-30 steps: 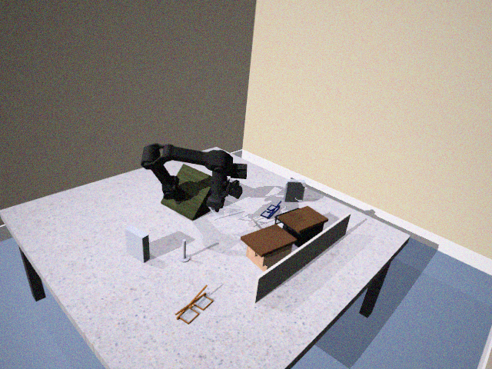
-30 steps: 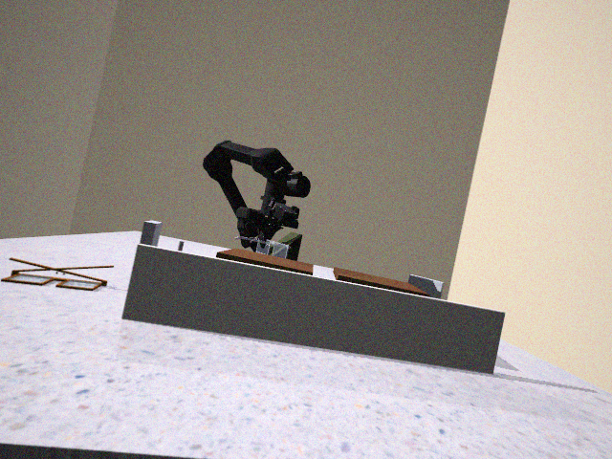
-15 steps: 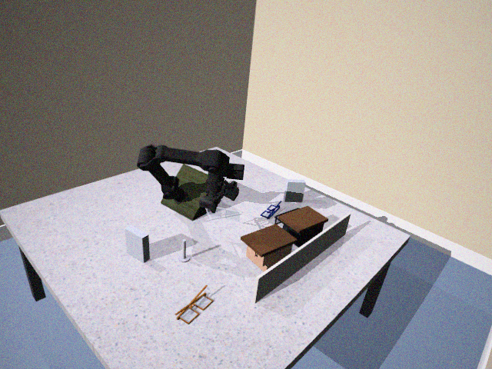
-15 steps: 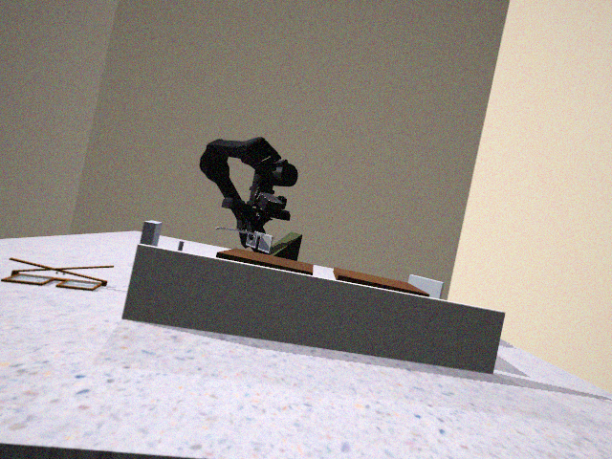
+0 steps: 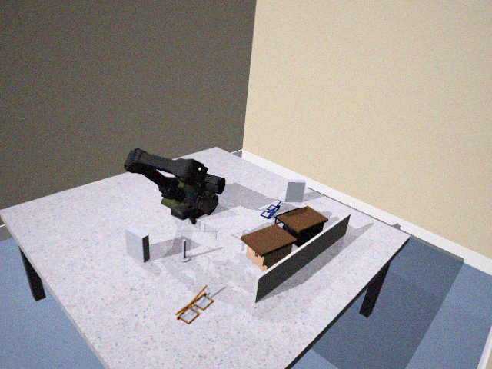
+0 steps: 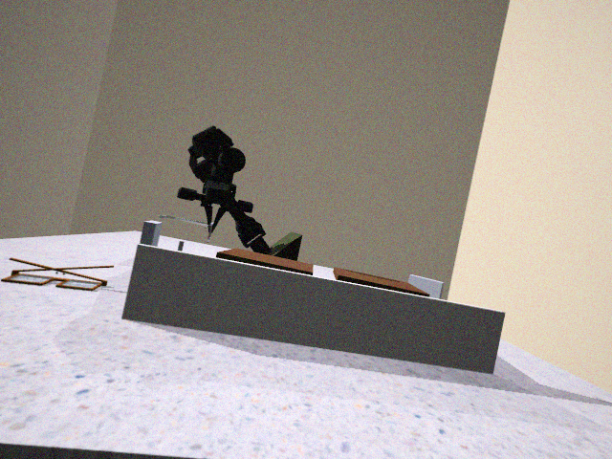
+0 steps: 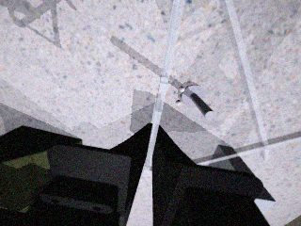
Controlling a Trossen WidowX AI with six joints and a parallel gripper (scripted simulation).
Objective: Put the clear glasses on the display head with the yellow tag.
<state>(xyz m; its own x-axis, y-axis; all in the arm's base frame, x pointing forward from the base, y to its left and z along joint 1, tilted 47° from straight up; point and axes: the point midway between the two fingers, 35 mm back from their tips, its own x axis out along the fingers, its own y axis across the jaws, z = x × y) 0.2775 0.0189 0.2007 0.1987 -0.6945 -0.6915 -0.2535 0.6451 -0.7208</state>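
My gripper tip is now 100 mm above the metal stand post, 60 mm to the left of it and 30 mm short of it. The rest, counted from my gripper tip: skin-coloured head: 190 mm ahead, 180 mm to the left, 60 mm below; then white wall: 310 mm ahead, 300 mm to the left, 60 mm below; then dark head: 400 mm to the left, 170 mm ahead, 60 mm below.
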